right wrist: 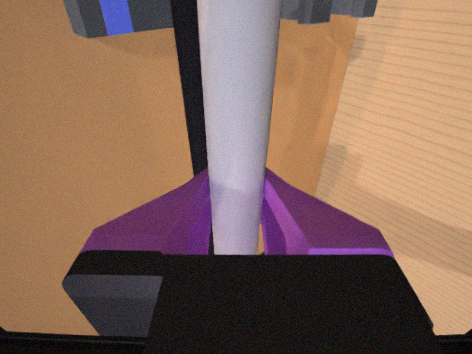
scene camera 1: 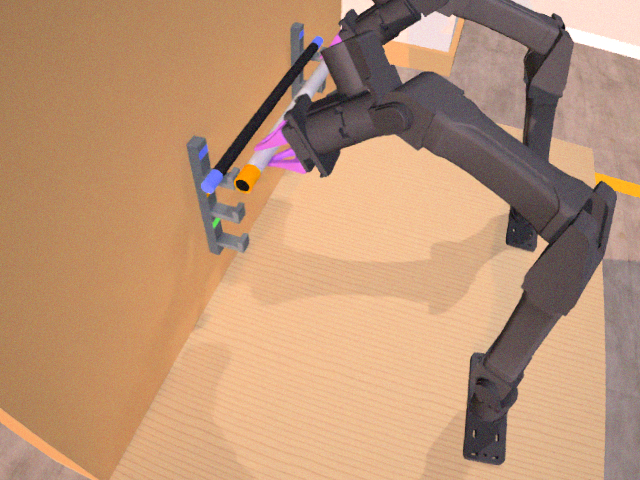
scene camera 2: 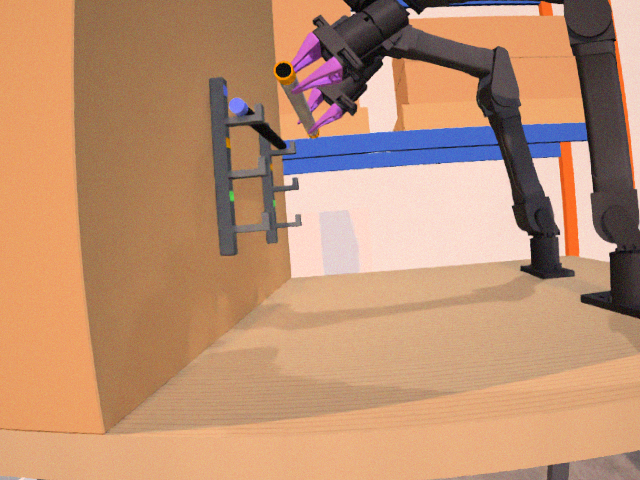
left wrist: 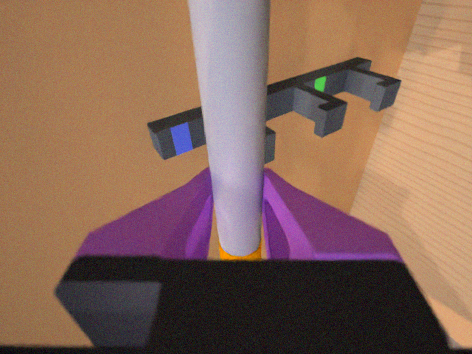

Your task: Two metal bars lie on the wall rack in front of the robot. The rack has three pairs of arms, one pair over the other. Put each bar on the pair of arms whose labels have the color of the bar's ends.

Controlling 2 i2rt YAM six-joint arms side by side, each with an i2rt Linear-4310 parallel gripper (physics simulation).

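Frame: origin at the left arm's base, x ahead, y left, z up, level; metres.
Where they show: left gripper, between the fingertips: (scene camera 1: 260, 155) (scene camera 2: 286, 86) (left wrist: 237, 177); right gripper, between the fingertips: (right wrist: 236, 177) (scene camera 2: 303, 128); left arm's base, origin of its link: (scene camera 1: 486, 407) (scene camera 2: 633, 307); right arm's base, origin of its link: (scene camera 1: 523, 218) (scene camera 2: 545, 273).
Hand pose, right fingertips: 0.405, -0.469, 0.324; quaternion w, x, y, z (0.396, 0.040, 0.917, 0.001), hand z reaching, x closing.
Each offset is from my right fingertips to the top centre of the thing, as dx, dy, dz. Level surfaces: height alone.
A white bar with orange ends {+0.002, +0.136, +0.033} (scene camera 1: 311, 85) (scene camera 2: 299, 103) (left wrist: 235, 100) (right wrist: 240, 100) is held in the air in front of the rack, off its arms, at about the height of the rack's top or above. My left gripper (scene camera 1: 263, 156) (scene camera 2: 293, 81) (left wrist: 237, 177) is shut on it near one end. My right gripper (scene camera 2: 306, 127) (right wrist: 236, 177) is shut on it toward the other end. A black bar with blue ends {+0.068, +0.122, -0.008} (scene camera 1: 263, 111) (scene camera 2: 266, 134) (right wrist: 189, 75) lies on the top, blue-labelled pair of arms. The grey rack {+0.095, +0.328, +0.032} (scene camera 1: 196, 149) (scene camera 2: 219, 180) (left wrist: 280, 107) has blue, orange and green labels from top to bottom.
The brown wall (scene camera 1: 103, 180) (scene camera 2: 155, 180) stands right behind the rack. The wooden table {dz -0.324} (scene camera 1: 361, 361) (scene camera 2: 310, 356) lies below the bars and carries both arm bases. The rack's middle and lowest pairs of arms hold no bar. A blue shelf beam (scene camera 2: 439, 139) shows in the background.
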